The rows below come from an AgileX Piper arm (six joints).
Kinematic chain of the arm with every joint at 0, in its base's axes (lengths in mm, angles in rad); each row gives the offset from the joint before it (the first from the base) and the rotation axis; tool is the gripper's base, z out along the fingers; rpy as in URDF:
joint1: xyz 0 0 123 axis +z
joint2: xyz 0 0 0 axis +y
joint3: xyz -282.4 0 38.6 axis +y
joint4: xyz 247.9 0 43.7 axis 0.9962 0 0.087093
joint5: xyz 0 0 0 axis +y
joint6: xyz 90.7 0 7.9 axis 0.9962 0 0.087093
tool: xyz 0 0 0 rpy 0 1.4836 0
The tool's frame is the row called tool.
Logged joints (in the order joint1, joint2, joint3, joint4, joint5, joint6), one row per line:
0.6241, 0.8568, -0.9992, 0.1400, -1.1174, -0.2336
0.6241, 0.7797, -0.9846, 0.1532, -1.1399, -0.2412
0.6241, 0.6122, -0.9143, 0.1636, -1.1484, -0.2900
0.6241, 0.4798, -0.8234, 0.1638, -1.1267, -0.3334
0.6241, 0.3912, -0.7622, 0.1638, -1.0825, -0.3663
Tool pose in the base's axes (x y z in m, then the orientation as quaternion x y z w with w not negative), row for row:
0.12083, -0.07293, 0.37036, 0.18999, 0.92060, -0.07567, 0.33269
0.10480, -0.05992, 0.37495, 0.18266, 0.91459, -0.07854, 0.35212
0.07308, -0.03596, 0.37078, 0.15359, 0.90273, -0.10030, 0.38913
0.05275, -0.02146, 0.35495, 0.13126, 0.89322, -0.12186, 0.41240
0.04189, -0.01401, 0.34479, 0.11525, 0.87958, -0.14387, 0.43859
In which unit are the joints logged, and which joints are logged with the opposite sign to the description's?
The joints are logged in radians. Opposite sign: joint1, joint5.
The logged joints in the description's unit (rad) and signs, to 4 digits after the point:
-0.6241, 0.8568, -0.9992, 0.1400, 1.1174, -0.2336
-0.6241, 0.7797, -0.9846, 0.1532, 1.1399, -0.2412
-0.6241, 0.6122, -0.9143, 0.1636, 1.1484, -0.2900
-0.6241, 0.4798, -0.8234, 0.1638, 1.1267, -0.3334
-0.6241, 0.3912, -0.7622, 0.1638, 1.0825, -0.3663

